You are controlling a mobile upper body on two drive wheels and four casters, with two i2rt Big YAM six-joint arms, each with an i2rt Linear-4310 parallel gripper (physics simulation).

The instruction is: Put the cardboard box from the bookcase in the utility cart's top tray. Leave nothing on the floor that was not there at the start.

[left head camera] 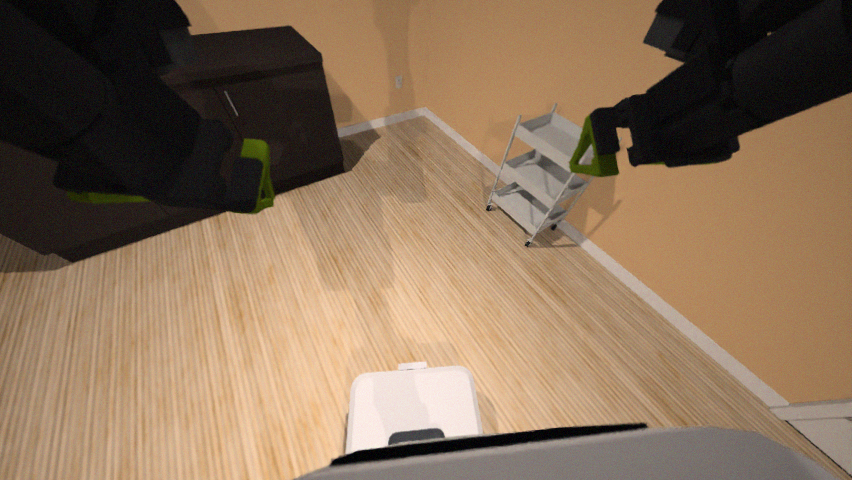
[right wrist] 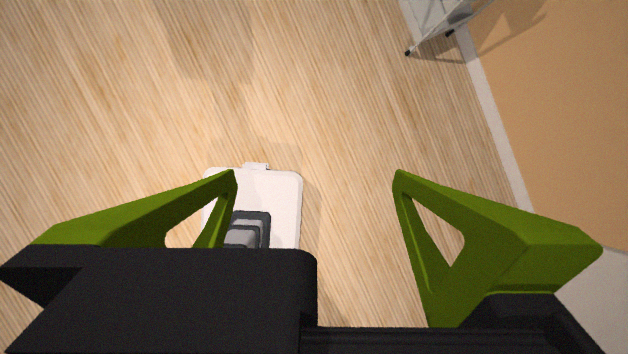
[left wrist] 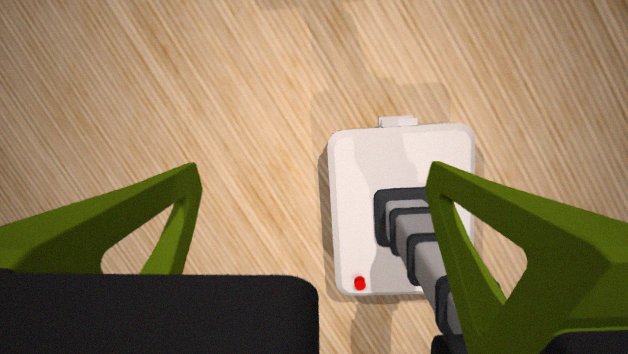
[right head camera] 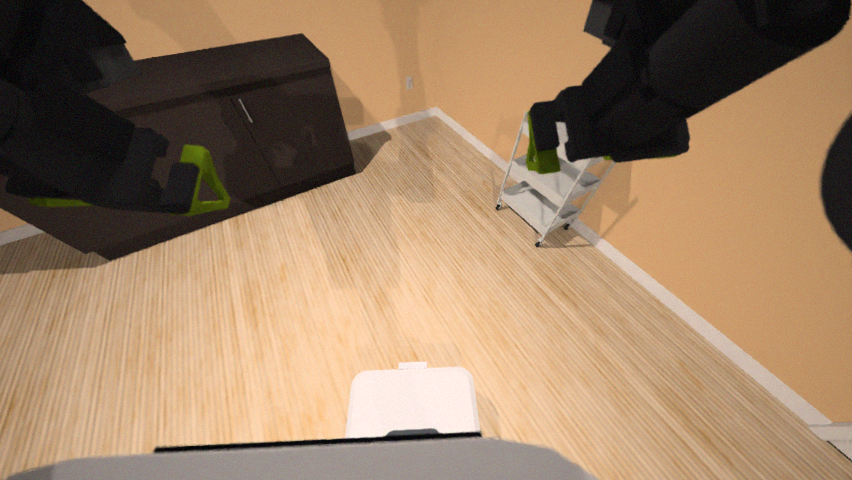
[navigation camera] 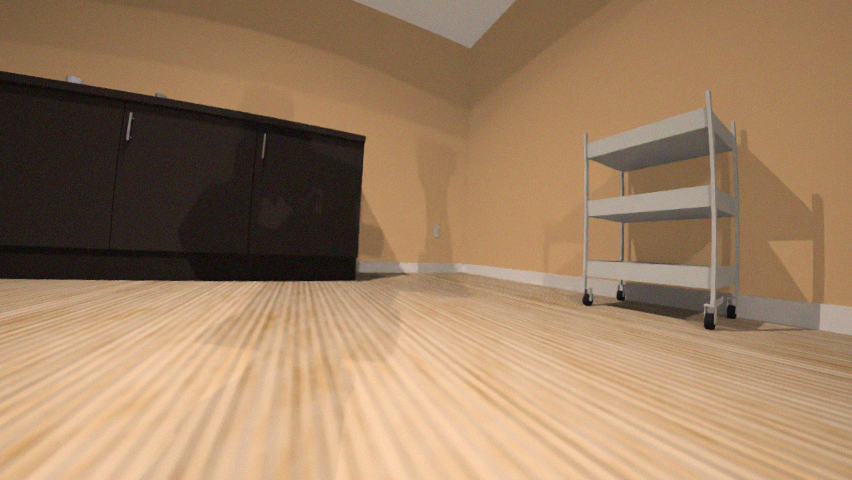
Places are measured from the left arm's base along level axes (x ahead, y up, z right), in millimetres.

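Pixels of known places: left gripper, fingertip midpoint: (left head camera: pixel 226 197) (left wrist: pixel 313 175) (right head camera: pixel 186 200); right gripper, fingertip midpoint: (left head camera: pixel 605 163) (right wrist: pixel 314 178) (right head camera: pixel 565 159).
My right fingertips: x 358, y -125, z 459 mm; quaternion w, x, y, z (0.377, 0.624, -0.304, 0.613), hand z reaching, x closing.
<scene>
Behind a point stands the place of what it marks.
The light grey utility cart (left head camera: pixel 527 205) @[x 1411, y -1278, z 1166 mm] (right head camera: pixel 545 177) @[x 1393, y -1012, z 1112 mm] (navigation camera: pixel 649 204) @[x 1277, y -989, z 1018 mm] stands against the wall, right of centre in the head views and at the right of the navigation view. It has three trays on thin posts with black casters. Its top tray (left head camera: pixel 543 143) @[x 1316, y -695, z 996 mm] (navigation camera: pixel 655 132) @[x 1254, y -720, z 1031 mm] shows no object on its visible part; the right gripper partly covers it in the head views. A lower corner shows in the right wrist view. My left gripper (left wrist: pixel 313 175) @[x 324, y -145, z -5 mm] and right gripper (right wrist: pixel 315 172) @[x 358, y -125, z 459 mm] are open, with nothing between the fingers. The cardboard box and bookcase do not show.
A dark brown cabinet (left head camera: pixel 292 128) @[x 1796, y -898, z -507 mm] (right head camera: pixel 298 122) @[x 1793, y -824, z -513 mm] (navigation camera: pixel 184 190) @[x 1499, y -950, z -1043 mm] stands along the other wall at the left. Small pale objects (navigation camera: pixel 73 79) @[x 1418, y -348, z -1793 mm] (navigation camera: pixel 160 95) @[x 1608, y -363, z -1413 mm] sit on its top. The robot's white base (left head camera: pixel 411 396) @[x 217, y -1150, z 214 mm] (right head camera: pixel 411 399) @[x 204, y -1150, z 221 mm] (left wrist: pixel 365 170) @[x 176, y -1150, z 95 mm] (right wrist: pixel 282 200) @[x 169, y -1150, z 384 mm] shows below the arms.
</scene>
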